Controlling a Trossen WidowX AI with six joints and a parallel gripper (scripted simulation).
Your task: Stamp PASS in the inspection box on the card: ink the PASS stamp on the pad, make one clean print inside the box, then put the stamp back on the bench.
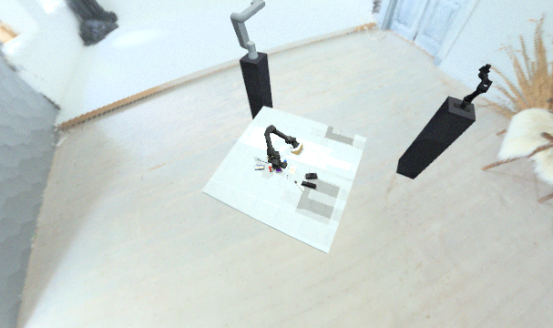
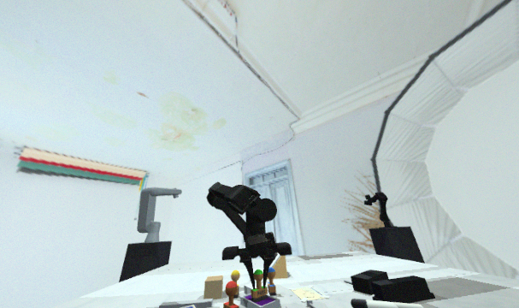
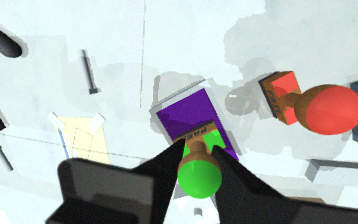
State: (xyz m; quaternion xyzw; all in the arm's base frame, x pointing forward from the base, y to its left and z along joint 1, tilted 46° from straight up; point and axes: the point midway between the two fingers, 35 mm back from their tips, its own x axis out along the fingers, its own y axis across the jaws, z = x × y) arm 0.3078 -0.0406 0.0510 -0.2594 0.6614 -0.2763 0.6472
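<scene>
Right now my gripper tip is 30 mm above the purple ink pad. Round my gripper tip: blue-knobbed stamp 80 mm behind, 40 mm to the left, 20 mm below; green-knobbed stamp right at my gripper tip; red-knobbed stamp 50 mm ahead, 70 mm to the right, 20 mm below.
</scene>
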